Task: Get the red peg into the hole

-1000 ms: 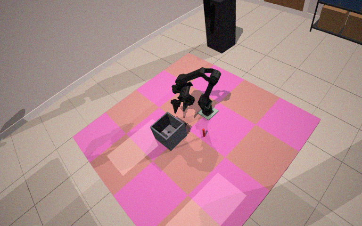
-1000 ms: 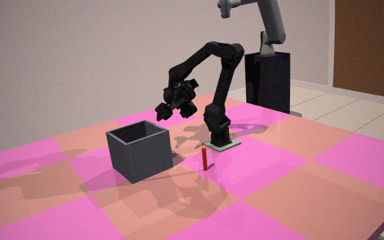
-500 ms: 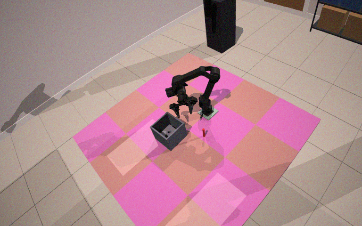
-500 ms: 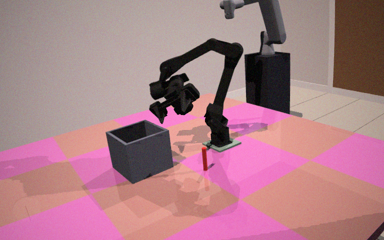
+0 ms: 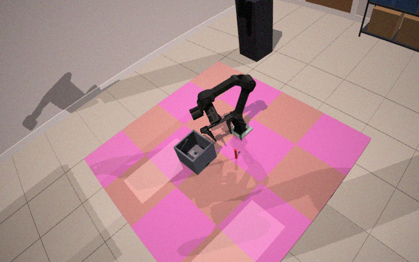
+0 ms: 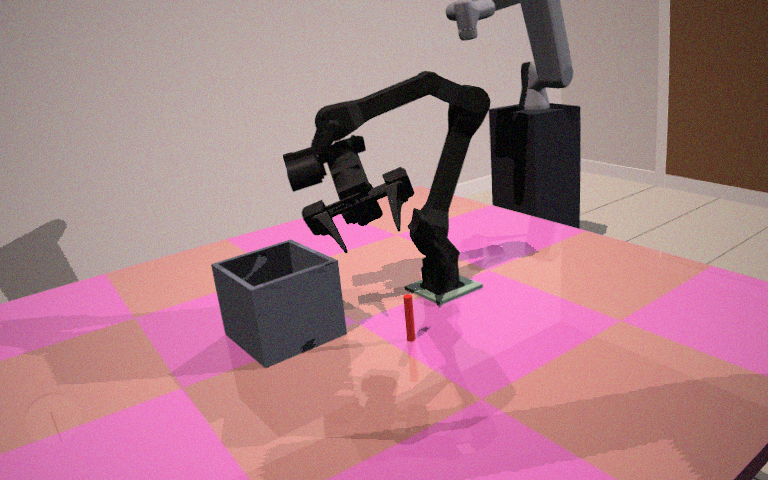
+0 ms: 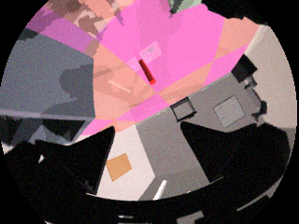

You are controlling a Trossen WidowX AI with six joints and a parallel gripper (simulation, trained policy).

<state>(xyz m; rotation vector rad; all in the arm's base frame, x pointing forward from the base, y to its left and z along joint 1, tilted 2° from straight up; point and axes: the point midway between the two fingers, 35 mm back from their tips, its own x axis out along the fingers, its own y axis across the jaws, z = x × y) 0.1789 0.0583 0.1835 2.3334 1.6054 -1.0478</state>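
The red peg lies 3 cm behind my gripper tip, 5 cm to the left of it and 13 cm below it.
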